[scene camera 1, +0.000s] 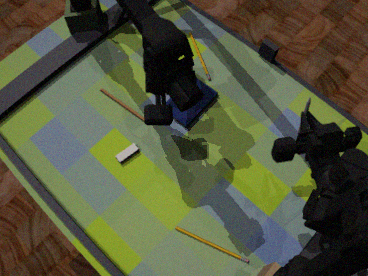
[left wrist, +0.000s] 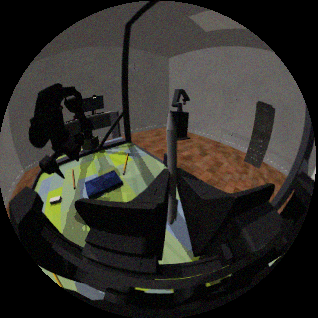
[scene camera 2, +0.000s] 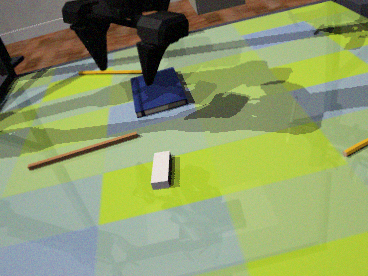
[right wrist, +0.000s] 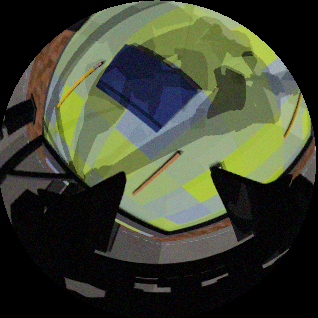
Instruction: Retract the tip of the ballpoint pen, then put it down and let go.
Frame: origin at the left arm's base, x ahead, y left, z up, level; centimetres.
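Seen in the pictures: left gripper, fingertip midpoint: (scene camera 1: 304, 112) (left wrist: 171, 172); right gripper, fingertip midpoint: (scene camera 1: 153, 100) (left wrist: 70, 168) (scene camera 2: 125, 77) (right wrist: 169, 173); right arm's base, link origin: (scene camera 1: 80, 3) (left wrist: 88, 137).
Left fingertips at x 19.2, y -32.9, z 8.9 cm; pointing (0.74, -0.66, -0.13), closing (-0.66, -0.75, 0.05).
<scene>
A point is followed by its place in that frame.
A slim grey pen (scene camera 1: 308, 106) {x 19.1, y -32.6, z 11.9 cm} (left wrist: 172, 150) {x 19.0, y -32.6, z 11.4 cm} stands roughly upright between the fingers of my left gripper (scene camera 1: 304, 121) {x 19.2, y -32.9, z 8.9 cm} (left wrist: 171, 172) {x 19.2, y -32.9, z 8.9 cm}, which is shut on it. In the left wrist view the pen's upper end rises well above the fingertips and its lower end shows between the fingers. Whether the writing point is out is too dark and small to tell. The pen is held clear of the table. My right gripper (scene camera 2: 126, 76) {x 51.0, y -17.6, z -1.5 cm} (right wrist: 169, 173) {x 51.0, y -17.6, z -1.5 cm} is open and empty, above the table near the blue book.
A blue book (scene camera 1: 207, 97) {x 43.9, y -31.3, z -9.2 cm} (scene camera 2: 160, 92) {x 46.6, y -25.0, z -9.2 cm} (right wrist: 147, 82) {x 46.5, y -26.5, z -9.2 cm} lies below the right gripper. A brown stick (scene camera 1: 122, 105) {x 60.4, y -14.1, z -9.9 cm} (scene camera 2: 82, 151) {x 60.6, y -14.1, z -9.9 cm}, a white block (scene camera 1: 127, 153) {x 48.8, y -4.6, z -9.2 cm} (scene camera 2: 161, 170) {x 49.1, y -3.8, z -9.2 cm} and two yellow pencils, one beyond the book (scene camera 1: 200, 57) {x 54.6, y -41.3, z -9.8 cm} and another pencil (scene camera 1: 212, 245) {x 17.5, y -0.9, z -9.8 cm} nearer the left arm, lie on the table.
</scene>
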